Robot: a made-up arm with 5 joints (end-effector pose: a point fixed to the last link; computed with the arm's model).
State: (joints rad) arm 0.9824 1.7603 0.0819 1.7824 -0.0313
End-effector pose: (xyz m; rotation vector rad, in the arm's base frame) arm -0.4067 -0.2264 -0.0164 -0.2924 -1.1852 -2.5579
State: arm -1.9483 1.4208 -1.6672 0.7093 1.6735
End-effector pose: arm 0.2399 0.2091 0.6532 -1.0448 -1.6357 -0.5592
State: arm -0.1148 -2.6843 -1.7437 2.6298 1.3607
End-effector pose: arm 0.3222 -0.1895 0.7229 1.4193 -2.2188 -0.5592
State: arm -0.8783 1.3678 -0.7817 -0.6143 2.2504
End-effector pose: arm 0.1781 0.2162 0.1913 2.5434 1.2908 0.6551
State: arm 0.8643 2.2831 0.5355 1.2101 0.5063
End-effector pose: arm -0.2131 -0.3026 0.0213 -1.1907 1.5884 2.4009
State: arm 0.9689 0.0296 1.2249 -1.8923 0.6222
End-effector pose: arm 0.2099 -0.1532 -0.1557 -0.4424 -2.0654 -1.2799
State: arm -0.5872 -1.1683 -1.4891 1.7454 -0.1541
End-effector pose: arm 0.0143 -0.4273 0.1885 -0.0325 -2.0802 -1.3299
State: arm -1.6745 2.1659 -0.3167 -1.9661 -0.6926
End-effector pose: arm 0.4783 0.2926 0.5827 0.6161 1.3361 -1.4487
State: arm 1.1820 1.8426 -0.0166 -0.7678 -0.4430
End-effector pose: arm -0.3392 0.0471 0.2581 1.5653 -1.1792 -0.4318
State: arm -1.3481 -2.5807 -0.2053 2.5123 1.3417
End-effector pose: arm 0.6296 0.0686 0.7862 0.6206 -2.2111 0.0472
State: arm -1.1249 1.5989 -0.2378 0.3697 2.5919
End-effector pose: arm 0.3610 -0.0843 0.3051 -2.1830 -1.9025 -0.7551
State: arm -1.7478 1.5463 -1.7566 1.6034 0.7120
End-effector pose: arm 0.3539 0.3648 0.7175 -1.0369 -1.5384 1.0366
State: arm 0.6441 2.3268 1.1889 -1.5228 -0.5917
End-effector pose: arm -0.2955 -0.2894 0.0527 1.7086 -0.5850 1.6159
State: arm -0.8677 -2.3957 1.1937 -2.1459 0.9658
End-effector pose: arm 0.7362 0.1650 -0.0251 0.9720 -1.7435 0.6869
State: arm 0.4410 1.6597 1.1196 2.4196 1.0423
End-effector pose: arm 0.2649 -0.5497 0.0519 -1.1281 1.3091 2.2513
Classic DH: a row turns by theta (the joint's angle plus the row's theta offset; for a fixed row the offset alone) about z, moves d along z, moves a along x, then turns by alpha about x. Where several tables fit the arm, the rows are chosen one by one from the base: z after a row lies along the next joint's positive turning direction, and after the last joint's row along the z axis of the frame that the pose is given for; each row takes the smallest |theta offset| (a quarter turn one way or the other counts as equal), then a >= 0, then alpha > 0; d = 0 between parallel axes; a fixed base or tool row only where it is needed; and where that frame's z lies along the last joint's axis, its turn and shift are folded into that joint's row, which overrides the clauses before.
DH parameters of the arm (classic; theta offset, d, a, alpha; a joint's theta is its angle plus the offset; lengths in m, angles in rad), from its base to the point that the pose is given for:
base (fixed): 0.0224 0.4607 0.0398 -1.5086
joint 1: -0.6859 0.0826 -0.1161 -2.0003
joint 2: -1.0109 0.1471 0.137 -2.4974
joint 3: 0.6671 -0.242 -0.4521 -2.6052
joint 4: -1.5685 -0.1173 0.0278 -1.5467
joint 5: 1.544 0 -0.0854 3.1416
tool (fixed): -1.212 -0.1797 0 0

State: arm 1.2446 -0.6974 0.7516 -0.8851 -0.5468
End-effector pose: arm -0.1427 -0.0611 0.0816 -1.9143 -1.9439 -0.0462
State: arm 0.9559 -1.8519 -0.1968 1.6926 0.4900
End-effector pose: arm -0.0598 -0.0895 -0.1015 0.0056 0.4423 -0.0813
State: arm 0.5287 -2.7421 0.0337 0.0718 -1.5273
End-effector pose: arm -0.0653 -0.0007 -0.0111 1.3885 2.3717 1.4859
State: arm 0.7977 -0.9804 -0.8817 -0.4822 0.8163
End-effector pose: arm -0.1987 -0.1935 0.4568 0.6881 1.5495 -1.0501
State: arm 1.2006 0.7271 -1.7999 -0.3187 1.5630
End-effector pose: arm -0.1404 0.3590 0.4291 -1.2279 0.4798 2.2958
